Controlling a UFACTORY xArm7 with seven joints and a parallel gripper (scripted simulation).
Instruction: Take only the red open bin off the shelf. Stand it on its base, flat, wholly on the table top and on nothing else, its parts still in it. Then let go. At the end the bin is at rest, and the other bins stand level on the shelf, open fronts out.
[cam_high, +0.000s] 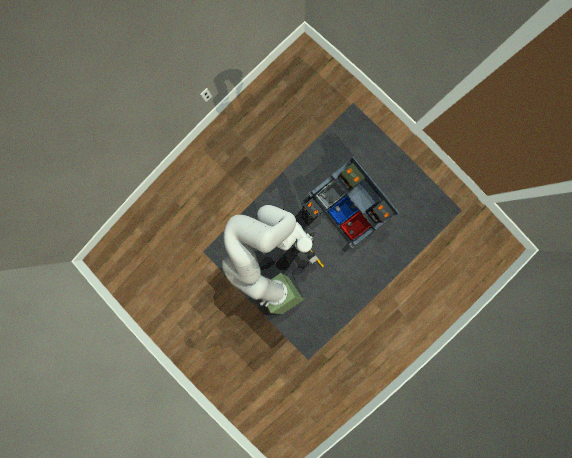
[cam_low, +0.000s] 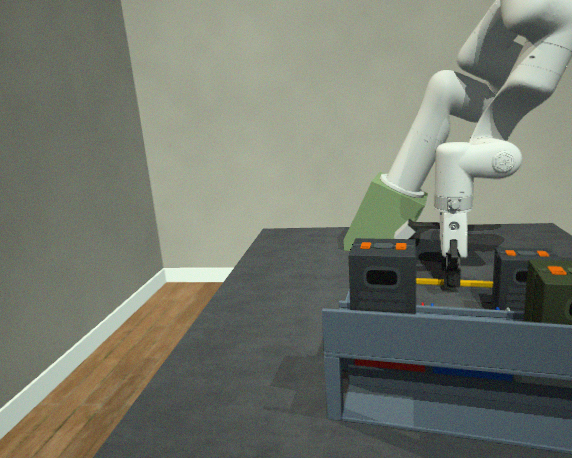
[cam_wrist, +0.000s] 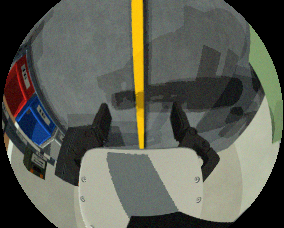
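The yellow bar lies 2 cm below my hand. From my hand the other things lie so: grey bin: 32 cm ahead, 4 cm to the left, 2 cm above; blue bin: 30 cm ahead, 7 cm to the right, 2 cm above; red open bin: 28 cm ahead, 17 cm to the right, 2 cm above.
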